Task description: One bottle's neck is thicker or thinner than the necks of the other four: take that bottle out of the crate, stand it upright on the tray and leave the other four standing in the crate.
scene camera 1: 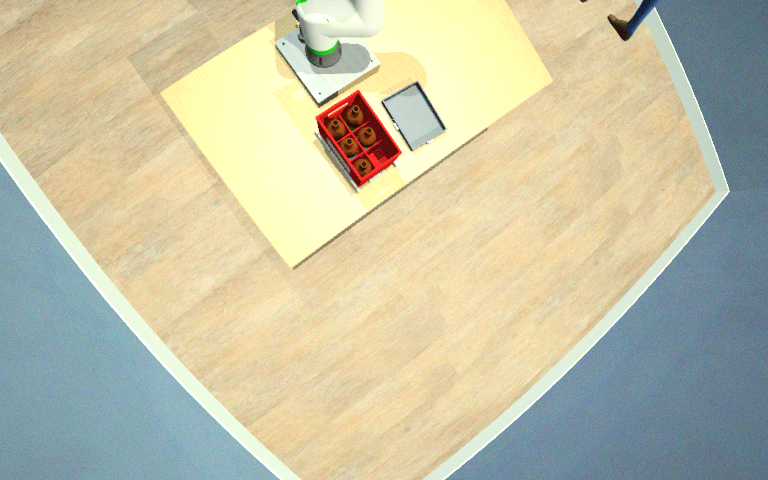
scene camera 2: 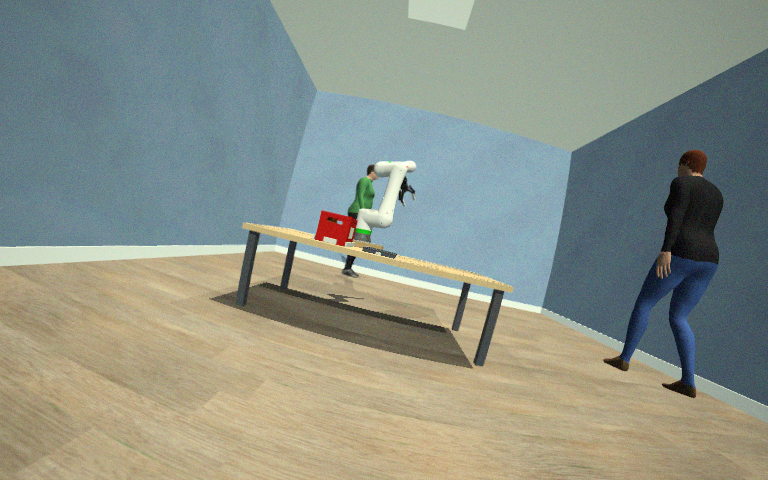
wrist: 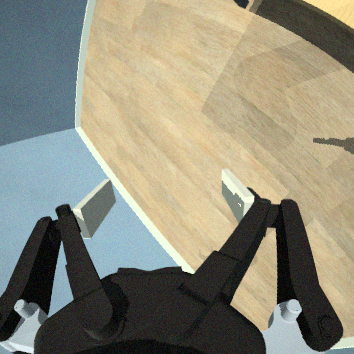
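Seen in the pictures: gripper, between the fingertips: (scene camera 2: 409, 203) (wrist: 165, 185); arm's base, origin of its link: (scene camera 1: 323, 50) (scene camera 2: 361, 241).
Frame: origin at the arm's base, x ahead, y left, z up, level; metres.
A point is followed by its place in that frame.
A red crate (scene camera 1: 387, 141) {x 0.468, y -0.025, z 0.090 m} (scene camera 2: 334, 230) {x 0.539, y -0.099, z 0.037 m} stands on the table. In scene camera 1, several brown bottles stand upright in its compartments, among them a back-right bottle (scene camera 1: 355, 116) {x 0.325, y -0.073, z 0.088 m}, a back-left bottle (scene camera 1: 335, 129) {x 0.329, y -0.166, z 0.095 m}, a middle-right bottle (scene camera 1: 367, 136) {x 0.414, y -0.082, z 0.098 m}, a middle-left bottle (scene camera 1: 349, 147) {x 0.413, y -0.162, z 0.101 m} and a front-left bottle (scene camera 1: 362, 166) {x 0.500, y -0.167, z 0.122 m}. The front-right compartment holds no bottle. The necks are too small to compare. A grey tray (scene camera 1: 416, 116) {x 0.424, y 0.195, z -0.035 m} (scene camera 2: 378, 252) {x 0.552, y 0.182, z -0.027 m} lies right of the crate, with nothing on it. My gripper (scene camera 2: 408, 200) {x -0.653, y 0.285, z 0.453 m} (wrist: 165, 185) {x -0.653, y 0.285, z 0.453 m} is open and empty, high above the table and away from the crate.
The white arm (scene camera 1: 317, 28) {x 0.047, y -0.043, z 0.203 m} (scene camera 2: 391, 195) {x 0.096, y 0.148, z 0.376 m} stands on a metal base plate (scene camera 1: 317, 84) {x 0.107, y -0.102, z 0.000 m} behind the crate, on the wooden table (scene camera 1: 226, 141) {x 0.084, y -0.534, z -0.040 m} (scene camera 2: 441, 268) {x 0.379, y 0.577, z -0.040 m}. A person in green (scene camera 2: 362, 195) stands behind the arm. A person in black (scene camera 2: 693, 217) is at the right.
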